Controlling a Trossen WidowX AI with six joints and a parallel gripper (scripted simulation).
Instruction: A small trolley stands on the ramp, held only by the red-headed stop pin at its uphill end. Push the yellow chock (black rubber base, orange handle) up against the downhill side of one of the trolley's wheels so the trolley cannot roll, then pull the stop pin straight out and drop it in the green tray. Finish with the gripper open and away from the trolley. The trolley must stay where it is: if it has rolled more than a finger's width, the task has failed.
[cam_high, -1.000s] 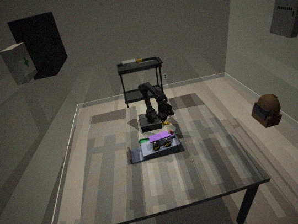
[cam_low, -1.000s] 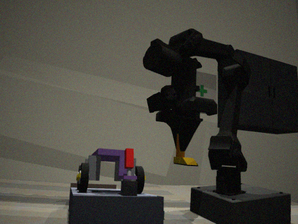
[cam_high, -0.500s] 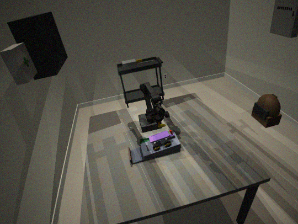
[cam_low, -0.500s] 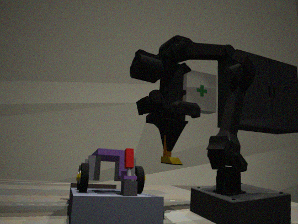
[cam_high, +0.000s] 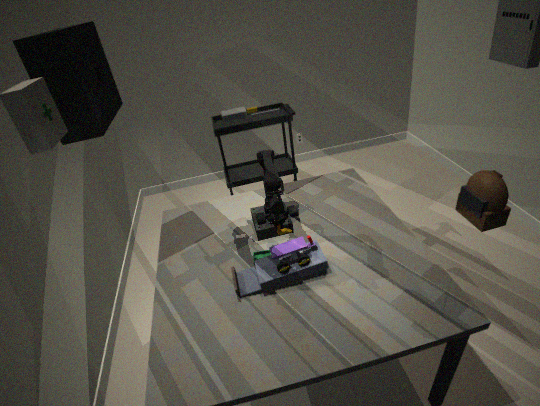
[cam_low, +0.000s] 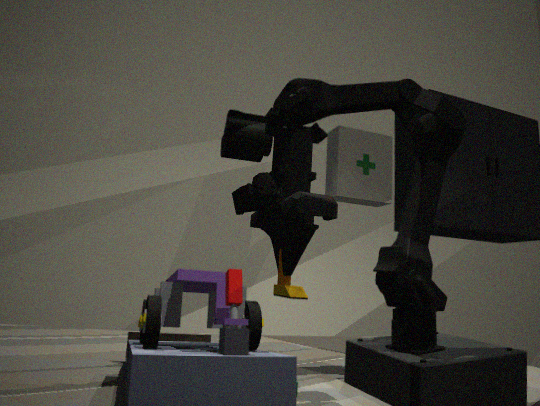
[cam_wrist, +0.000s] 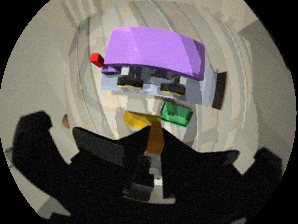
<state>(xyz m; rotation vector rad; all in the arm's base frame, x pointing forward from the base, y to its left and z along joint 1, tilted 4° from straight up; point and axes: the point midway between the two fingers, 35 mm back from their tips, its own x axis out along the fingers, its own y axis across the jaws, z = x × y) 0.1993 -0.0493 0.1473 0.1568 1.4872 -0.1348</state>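
My gripper tip is now 12 cm short of the red-headed stop pin, 10 cm to the right of it and 4 cm above it. From my gripper tip the other things lie so: yellow chock: 2 cm to the left, 1 cm below; then green tray: 3 cm behind, 8 cm to the right, 18 cm below; then purple trolley: 12 cm ahead, 5 cm below.
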